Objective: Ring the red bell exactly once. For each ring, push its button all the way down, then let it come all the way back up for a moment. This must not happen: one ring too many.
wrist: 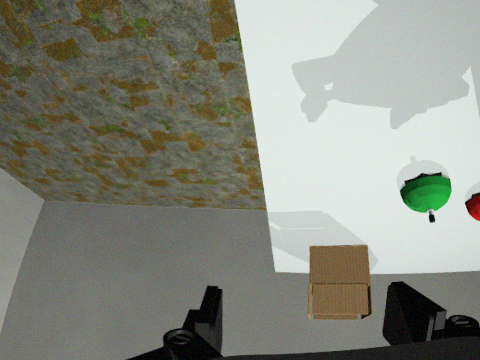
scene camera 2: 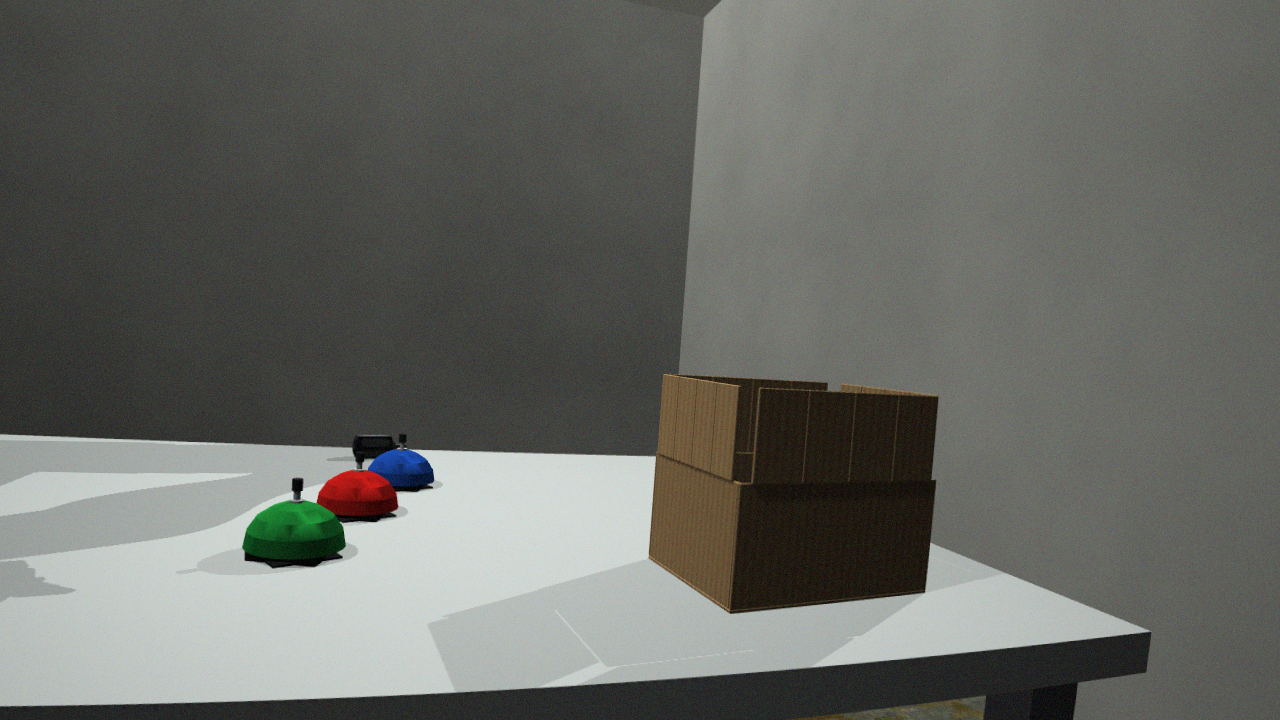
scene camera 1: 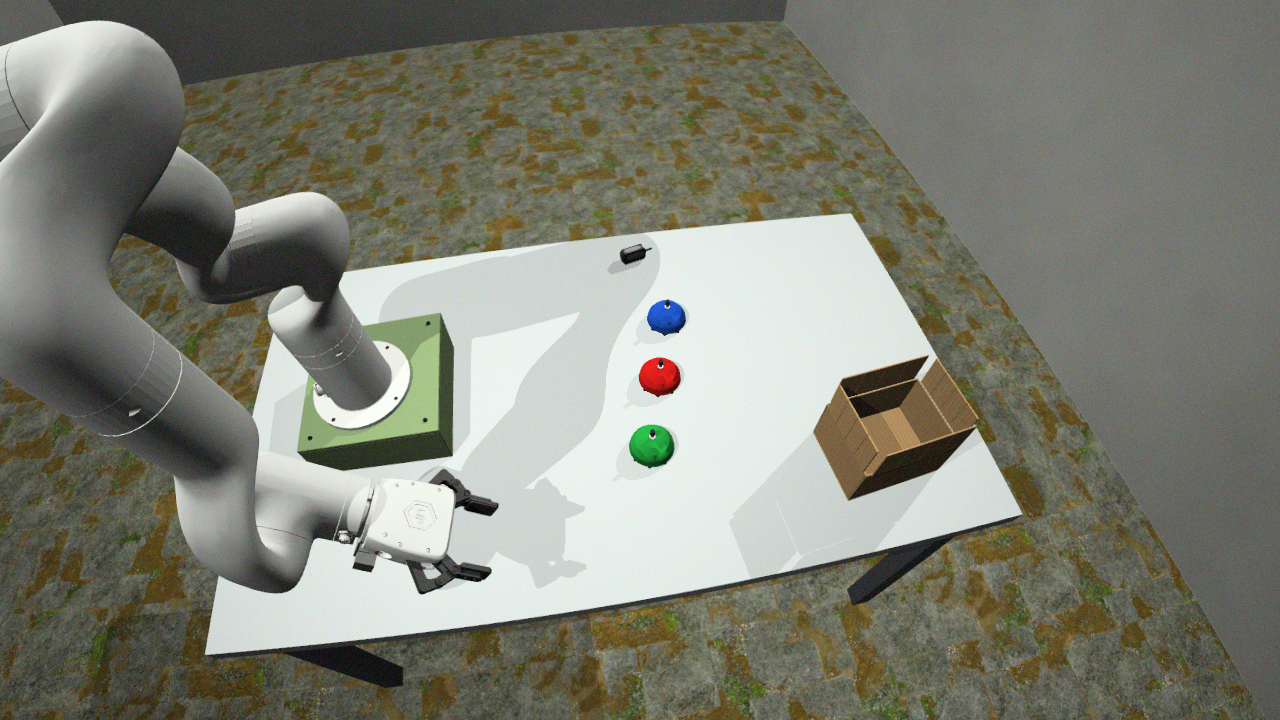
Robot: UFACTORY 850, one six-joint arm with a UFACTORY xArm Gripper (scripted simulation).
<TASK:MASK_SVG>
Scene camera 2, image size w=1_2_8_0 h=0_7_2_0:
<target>cardboard box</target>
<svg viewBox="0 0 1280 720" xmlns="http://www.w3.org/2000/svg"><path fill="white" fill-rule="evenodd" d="M672 394L660 412L648 556L650 560L730 614L925 593L936 480L931 478L938 395L926 396L931 394L841 384L840 391L827 391L828 382L690 375Z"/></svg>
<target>green bell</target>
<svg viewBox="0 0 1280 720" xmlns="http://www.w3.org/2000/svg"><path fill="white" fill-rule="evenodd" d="M343 526L335 514L317 503L302 499L303 478L293 478L293 498L274 504L260 512L247 527L242 549L245 551L244 561L262 562L271 568L280 568L287 566L316 567L323 561L342 559L343 556L337 552L343 550L346 546Z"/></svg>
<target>blue bell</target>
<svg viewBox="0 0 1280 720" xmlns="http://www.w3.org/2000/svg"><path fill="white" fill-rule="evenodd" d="M368 467L368 471L375 472L388 480L395 492L418 492L421 489L432 489L432 486L427 484L434 482L433 469L427 459L405 448L407 434L399 434L400 448L387 451L376 457Z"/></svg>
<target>red bell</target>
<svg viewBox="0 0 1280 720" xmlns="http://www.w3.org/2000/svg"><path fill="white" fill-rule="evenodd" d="M318 494L317 504L334 513L342 523L356 521L377 522L382 518L396 517L391 512L398 508L397 494L389 481L376 473L362 468L365 452L356 452L355 462L357 462L357 468L340 473L328 480Z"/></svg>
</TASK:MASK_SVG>
